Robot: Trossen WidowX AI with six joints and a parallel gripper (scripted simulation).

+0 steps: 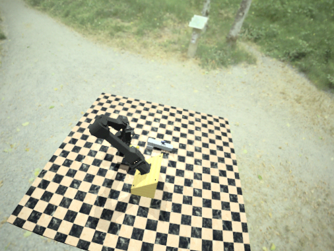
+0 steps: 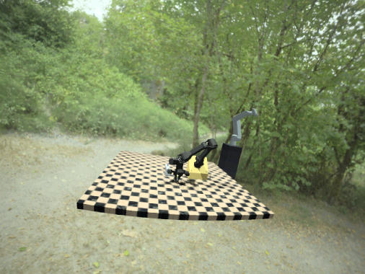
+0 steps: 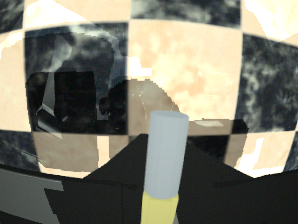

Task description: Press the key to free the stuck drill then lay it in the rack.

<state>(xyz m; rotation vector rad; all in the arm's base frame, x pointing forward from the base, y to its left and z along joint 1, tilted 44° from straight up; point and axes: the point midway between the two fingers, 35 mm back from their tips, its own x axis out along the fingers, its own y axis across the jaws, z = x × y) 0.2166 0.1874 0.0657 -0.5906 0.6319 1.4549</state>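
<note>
Now: gripper tip 40 mm to the left of the yellow drill and 40 mm below it. The rest, counted from my gripper tip: grey rack 50 mm to the right, 10 mm above; blue key 60 mm ahead, 250 mm to the right, 40 mm above; grey block 70 mm ahead, 220 mm to the right, 30 mm above.
</note>
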